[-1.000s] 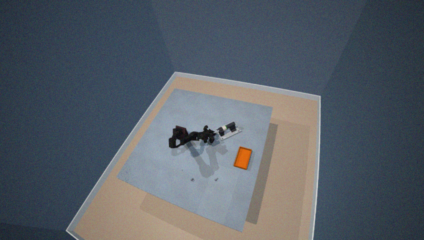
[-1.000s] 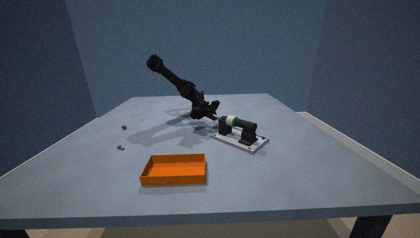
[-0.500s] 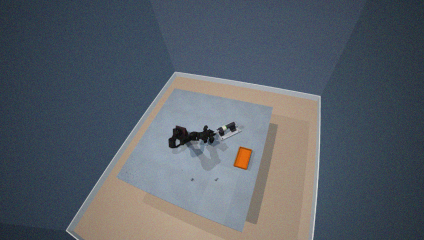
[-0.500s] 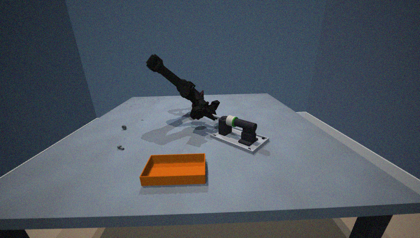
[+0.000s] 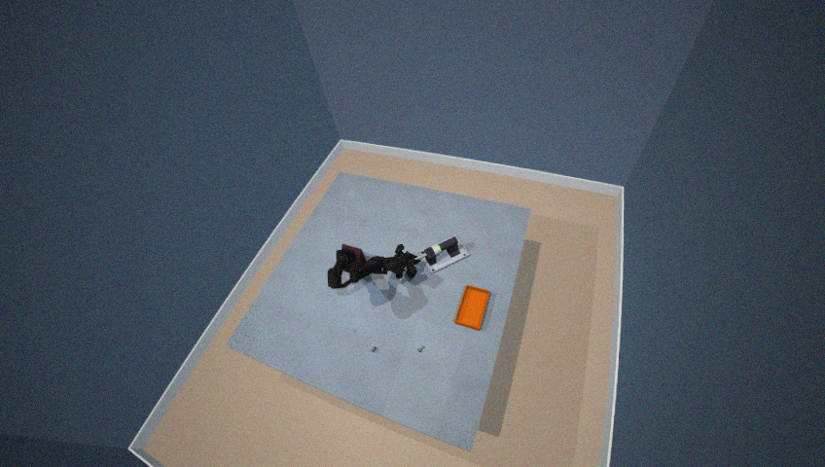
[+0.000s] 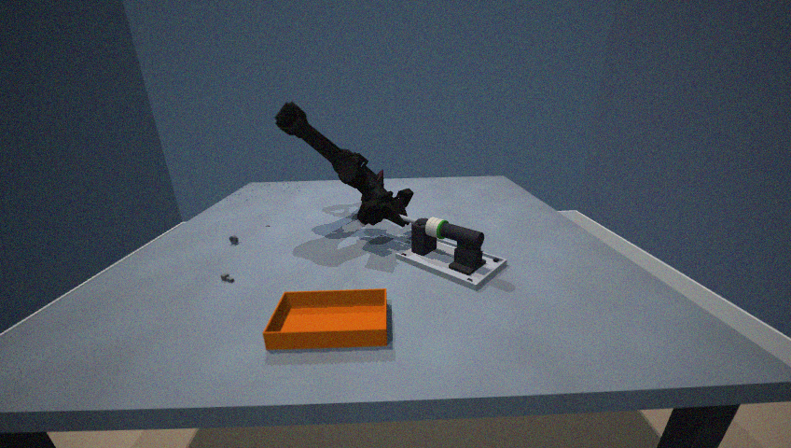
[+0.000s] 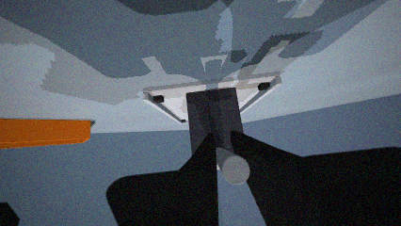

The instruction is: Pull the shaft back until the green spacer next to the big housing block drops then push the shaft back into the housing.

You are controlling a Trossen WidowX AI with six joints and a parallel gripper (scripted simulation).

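The grey shaft is 3 cm ahead of my gripper tip, 3 cm to the left of it and 2 cm above it. The rest, counted from my gripper tip: orange tray 33 cm ahead, 15 cm to the right, 5 cm below; white spacer 7 cm ahead, 7 cm to the left, 2 cm above; green spacer 8 cm ahead, 9 cm to the left, 2 cm above.
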